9 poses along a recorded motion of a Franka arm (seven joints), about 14 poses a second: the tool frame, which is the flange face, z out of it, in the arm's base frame.
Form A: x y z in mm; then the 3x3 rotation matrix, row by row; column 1 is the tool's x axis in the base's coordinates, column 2 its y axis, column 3 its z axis. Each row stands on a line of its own.
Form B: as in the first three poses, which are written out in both.
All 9 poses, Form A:
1:
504 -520 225
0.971 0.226 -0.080
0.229 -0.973 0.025
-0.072 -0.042 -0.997
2:
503 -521 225
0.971 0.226 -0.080
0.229 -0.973 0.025
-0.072 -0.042 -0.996
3:
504 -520 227
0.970 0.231 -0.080
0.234 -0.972 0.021
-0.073 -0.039 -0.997
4:
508 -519 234
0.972 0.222 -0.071
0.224 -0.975 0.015
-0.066 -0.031 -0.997
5:
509 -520 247
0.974 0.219 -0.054
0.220 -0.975 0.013
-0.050 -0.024 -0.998
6:
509 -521 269
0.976 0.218 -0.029
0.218 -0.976 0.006
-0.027 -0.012 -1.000
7:
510 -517 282
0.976 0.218 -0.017
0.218 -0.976 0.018
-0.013 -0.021 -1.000
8:
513 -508 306
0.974 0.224 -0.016
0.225 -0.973 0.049
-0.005 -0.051 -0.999
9:
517 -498 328
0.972 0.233 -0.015
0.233 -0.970 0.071
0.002 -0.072 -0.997
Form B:
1:
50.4 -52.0 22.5
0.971 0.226 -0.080
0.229 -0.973 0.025
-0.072 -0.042 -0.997

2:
50.3 -52.1 22.5
0.971 0.226 -0.080
0.229 -0.973 0.025
-0.072 -0.042 -0.996

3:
50.4 -52.0 22.7
0.970 0.231 -0.080
0.234 -0.972 0.021
-0.073 -0.039 -0.997

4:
50.8 -51.9 23.4
0.972 0.222 -0.071
0.224 -0.975 0.015
-0.066 -0.031 -0.997

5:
50.9 -52.0 24.7
0.974 0.219 -0.054
0.220 -0.975 0.013
-0.050 -0.024 -0.998

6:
50.9 -52.1 26.9
0.976 0.218 -0.029
0.218 -0.976 0.006
-0.027 -0.012 -1.000

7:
51.0 -51.7 28.2
0.976 0.218 -0.017
0.218 -0.976 0.018
-0.013 -0.021 -1.000

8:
51.3 -50.8 30.6
0.974 0.224 -0.016
0.225 -0.973 0.049
-0.005 -0.051 -0.999

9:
51.7 -49.8 32.8
0.972 0.233 -0.015
0.233 -0.970 0.071
0.002 -0.072 -0.997

